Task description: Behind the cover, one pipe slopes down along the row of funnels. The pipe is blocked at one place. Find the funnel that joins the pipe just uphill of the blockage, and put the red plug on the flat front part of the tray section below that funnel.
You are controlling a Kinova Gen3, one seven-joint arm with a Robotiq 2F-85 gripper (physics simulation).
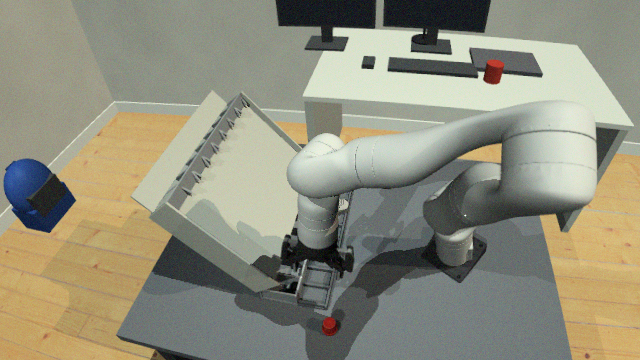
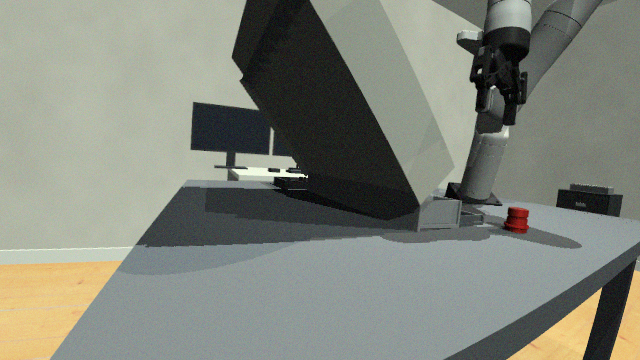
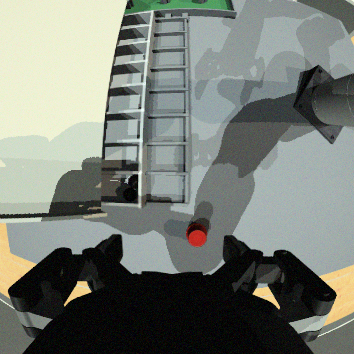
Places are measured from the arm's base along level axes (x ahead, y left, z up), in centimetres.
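Pixels of known places: gripper, fingertip midpoint: (image 1: 317,272) (image 2: 496,119) (image 3: 172,246); arm's base, link origin: (image 1: 453,250) (image 2: 474,192) (image 3: 327,103).
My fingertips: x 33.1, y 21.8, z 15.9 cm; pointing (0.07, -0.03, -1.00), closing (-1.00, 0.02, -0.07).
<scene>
Ahead of a thing's pixels: the offset from my fingertips to its top centre. "pt": to the spot under its first point.
The red plug @[dx -2.8, dy +4.1, dz -15.0 cm] (image 1: 329,326) (image 2: 516,221) (image 3: 197,236) stands upright on the grey table, just off the near end of the tray (image 1: 301,285) (image 2: 439,215) (image 3: 143,125). The flat front sections (image 3: 168,131) run in a row along the tray's arm side. Two dark balls @[dx +9.0, dy -3.1, dz -15.7 cm] (image 3: 131,188) lie in the nearest rear compartment. Pointed funnels @[pt dx +29.3, dy -23.0, dz +13.2 cm] (image 1: 215,147) line the top of the sloping cover (image 1: 260,175) (image 3: 50,75); the pipe behind it is hidden. My gripper (image 1: 316,274) (image 2: 496,115) (image 3: 172,246) is open and empty, pointing down, well above the table near the tray's near end and the plug.
The tilted box's near side wall (image 1: 210,245) (image 2: 395,100) rises beside the gripper. A green-floored tray @[pt dx -8.4, dy -46.4, dz -18.2 cm] (image 3: 210,14) lies past the tray's far end. The arm's base (image 1: 454,250) (image 3: 318,105) is bolted to the table. A red cylinder (image 1: 493,72) stands on the white desk (image 1: 345,75).
</scene>
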